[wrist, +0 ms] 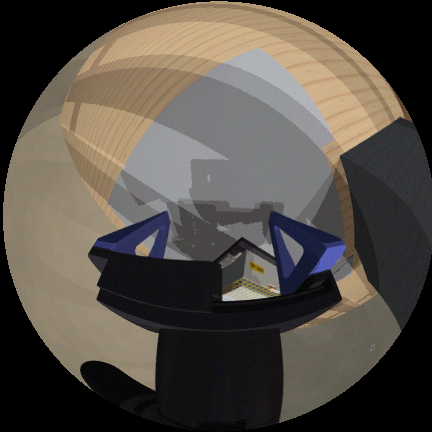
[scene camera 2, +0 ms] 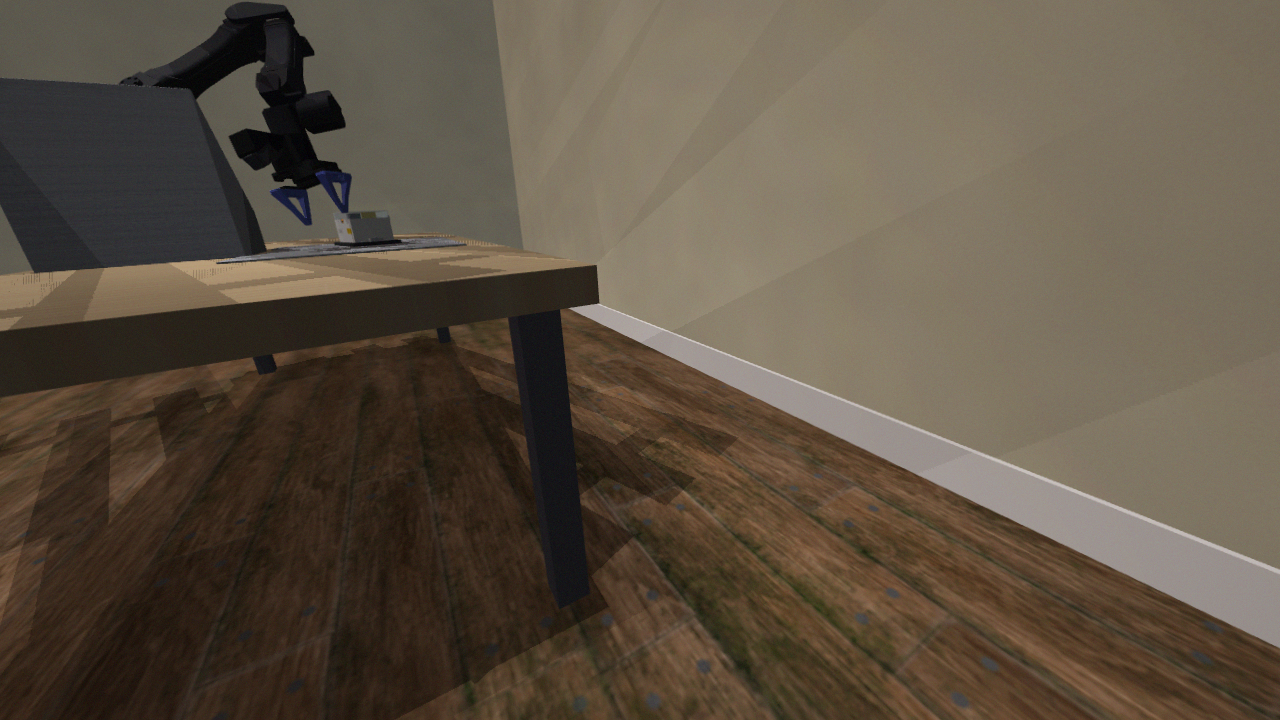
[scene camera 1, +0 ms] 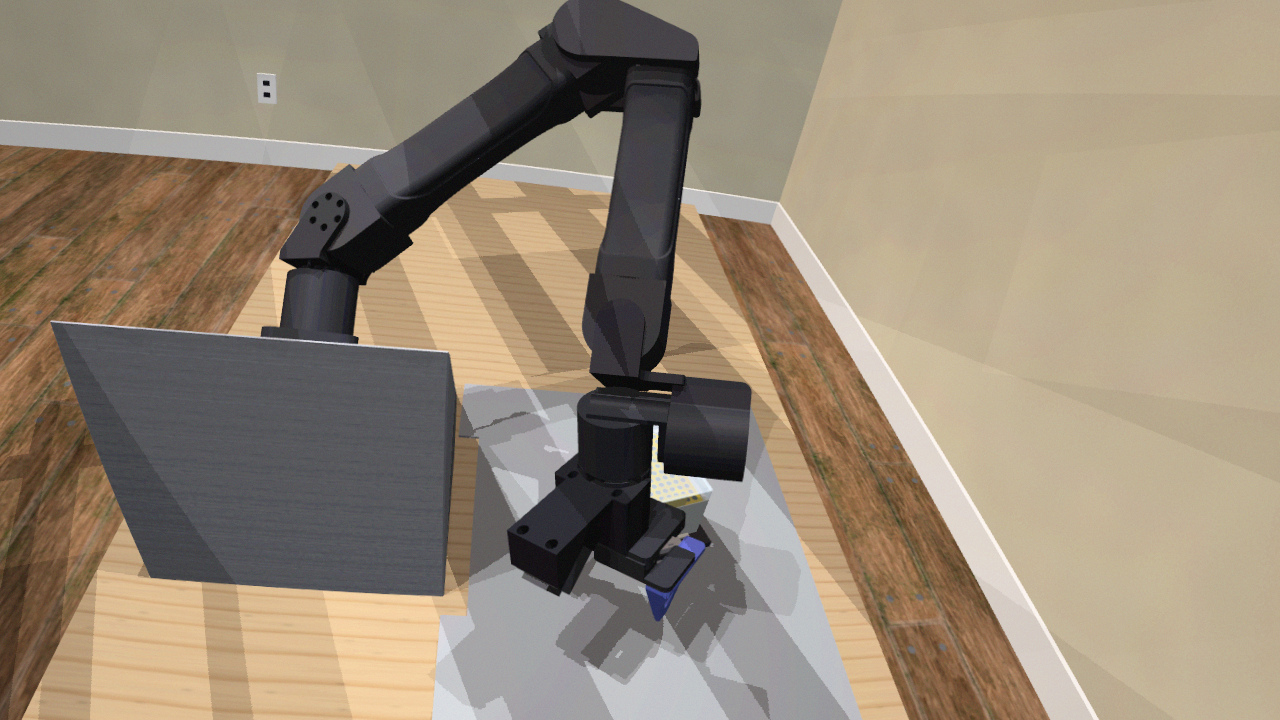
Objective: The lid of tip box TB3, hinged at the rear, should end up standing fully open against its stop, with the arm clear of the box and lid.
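Seen in the pictures: gripper, fingertip midpoint: (wrist: 218, 216) (scene camera 2: 326, 219) (scene camera 1: 614, 594); arm's base, origin of the base link: (scene camera 2: 136, 144) (scene camera 1: 313, 363).
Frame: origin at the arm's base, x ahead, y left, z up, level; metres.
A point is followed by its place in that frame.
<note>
Tip box TB3 (scene camera 1: 677, 488) @(z -0.133, x 0.349, y -0.042 m) (scene camera 2: 365, 229) @(z -0.174, x 0.331, y -0.059 m) (wrist: 245, 291) @(z -0.133, x 0.309, y -0.049 m) is a small light-grey box with a yellow-dotted top and yellow labels, on a dark base. The arm hides part of it in scene camera 1, and the gripper hides part in the wrist view. It looks low in scene camera 2, with no raised lid that I can make out; I cannot tell the lid's angle. My gripper (scene camera 2: 327, 216) @(z -0.149, x 0.257, y -0.151 m) (wrist: 218, 216) @(z -0.149, x 0.257, y -0.151 m) is open, its two blue fingers wide apart with no object between them. It hangs above the mat, in front of the box and to its left in scene camera 2.
A large dark-grey block (scene camera 1: 268, 465) @(z -0.044, x -0.033, y -0.076 m) (scene camera 2: 107, 179) @(z -0.067, x -0.041, y -0.075 m) (wrist: 392, 200) stands left of the grey mat (scene camera 1: 769, 635) @(z -0.211, x 0.425, y -0.185 m) (wrist: 250, 105) @(z -0.211, x 0.164, y -0.207 m) in scene camera 1. Both are on the wooden table (scene camera 1: 205, 662) @(z -0.214, x -0.107, y -0.151 m) (scene camera 2: 313, 327) @(z -0.239, x 0.193, y -0.821 m) (wrist: 305, 85) @(z -0.213, x 0.085, y -0.189 m). A wall (scene camera 1: 1029, 268) (scene camera 2: 895, 223) rises beyond the table's right side.
</note>
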